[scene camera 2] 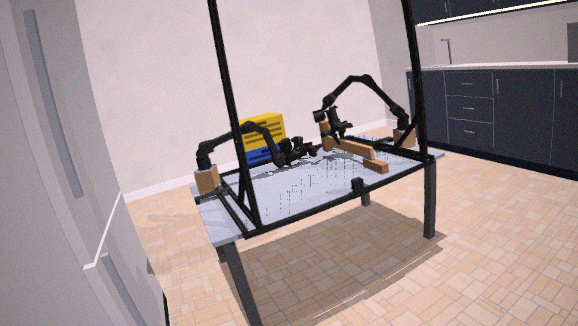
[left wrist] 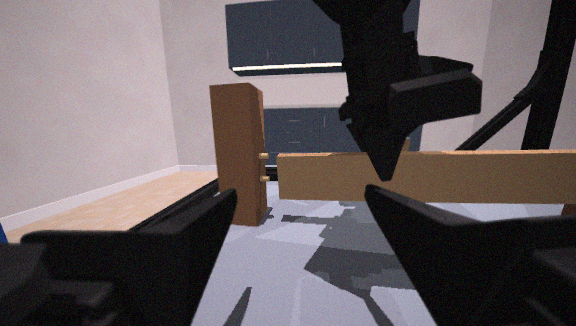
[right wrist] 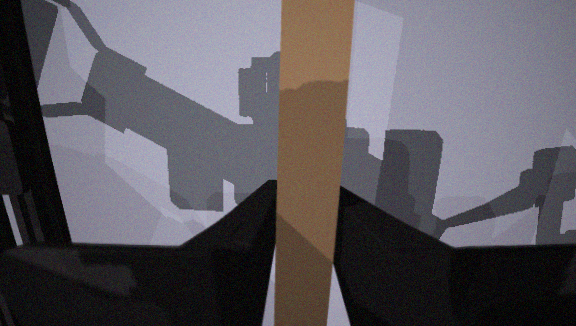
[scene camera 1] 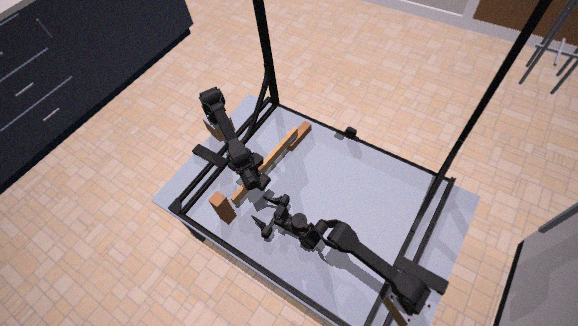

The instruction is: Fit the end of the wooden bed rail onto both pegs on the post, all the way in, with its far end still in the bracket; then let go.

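Pixels of known places: left gripper, fingertip midpoint: point(scene camera 2: 316, 143) point(left wrist: 300, 192) point(scene camera 1: 257, 206); right gripper, fingertip midpoint: point(scene camera 2: 341, 144) point(left wrist: 382, 177) point(right wrist: 299, 190); left arm's base, link origin: point(scene camera 2: 204, 168) point(scene camera 1: 410, 301); right arm's base, link origin: point(scene camera 2: 403, 128).
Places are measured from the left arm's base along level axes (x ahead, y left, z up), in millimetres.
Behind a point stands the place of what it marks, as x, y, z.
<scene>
The brown upright post point(scene camera 1: 222, 209) @[620, 394, 15] point(scene camera 2: 325, 136) point(left wrist: 237, 155) @[627, 378, -23] shows two short pegs, an upper peg point(left wrist: 263, 156) @[657, 361, -28] and a lower peg point(left wrist: 265, 178) @[658, 360, -58], in the left wrist view. The wooden rail point(scene camera 1: 277, 154) @[769, 74, -47] point(scene camera 2: 357, 149) @[780, 45, -44] point(left wrist: 320, 176) @[680, 289, -51] point(right wrist: 314, 125) @[726, 194, -21] has its near end apart from the pegs, with a small gap. Its far end is at the low bracket point(scene camera 1: 303, 134) @[828, -96, -88] point(scene camera 2: 376, 165) @[837, -119, -85]; how deep it sits is unclear. My right gripper point(scene camera 2: 338, 141) @[718, 222, -53] point(right wrist: 299, 190) @[718, 222, -53] is shut on the rail near the post. My left gripper point(scene camera 1: 259, 208) @[584, 268, -35] point(left wrist: 300, 192) @[584, 268, -35] is open and empty, facing the post and rail end.
Black frame bars edge the table, with uprights point(scene camera 1: 267, 55) @[1084, -83, 213] point(scene camera 2: 227, 85) @[329, -486, 386] at its corners. A small black block point(scene camera 1: 350, 132) @[706, -280, -73] point(scene camera 2: 357, 185) @[712, -304, -88] sits on one edge bar. The right arm reaches over the rail, close to the left gripper. A yellow and blue box point(scene camera 2: 265, 132) shows behind the table.
</scene>
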